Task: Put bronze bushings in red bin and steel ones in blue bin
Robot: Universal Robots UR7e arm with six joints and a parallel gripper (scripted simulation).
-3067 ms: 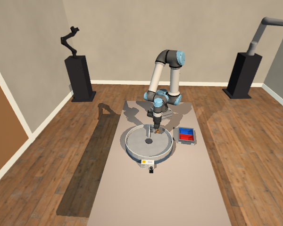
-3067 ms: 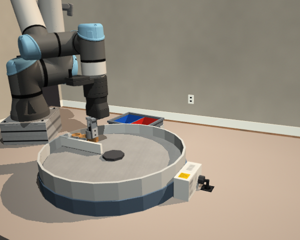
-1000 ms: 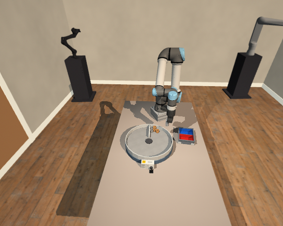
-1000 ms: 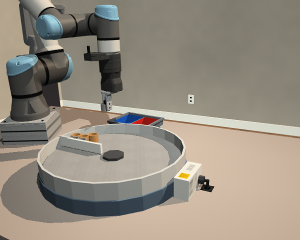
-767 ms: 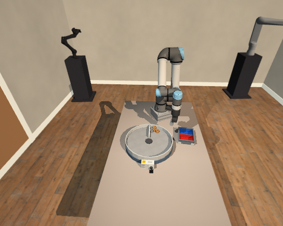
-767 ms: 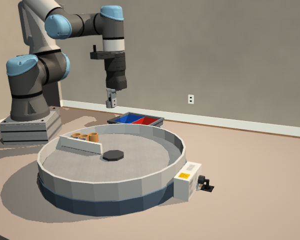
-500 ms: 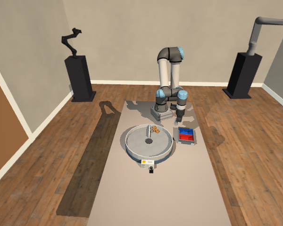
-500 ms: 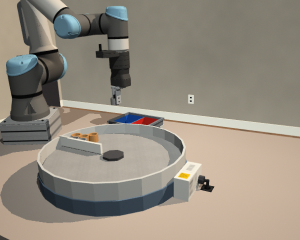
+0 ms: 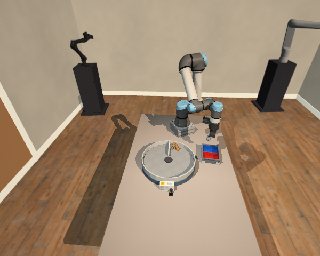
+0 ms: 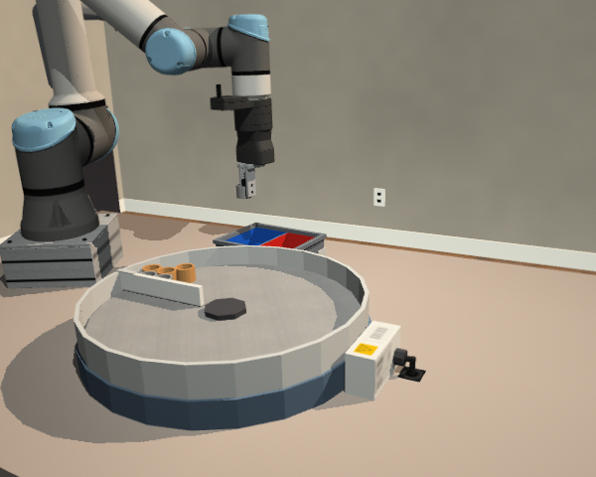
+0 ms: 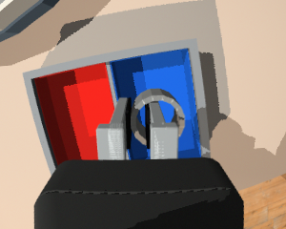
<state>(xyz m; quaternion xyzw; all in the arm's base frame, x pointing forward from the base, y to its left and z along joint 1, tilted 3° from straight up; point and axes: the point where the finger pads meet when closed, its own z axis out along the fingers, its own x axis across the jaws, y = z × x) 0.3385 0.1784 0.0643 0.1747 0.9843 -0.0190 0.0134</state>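
Right now my hand is 140 mm above the bin, 30 mm to the right of it and 30 mm short of it. Also, from my hand: round turntable: 340 mm to the right, 130 mm ahead, 110 mm below.
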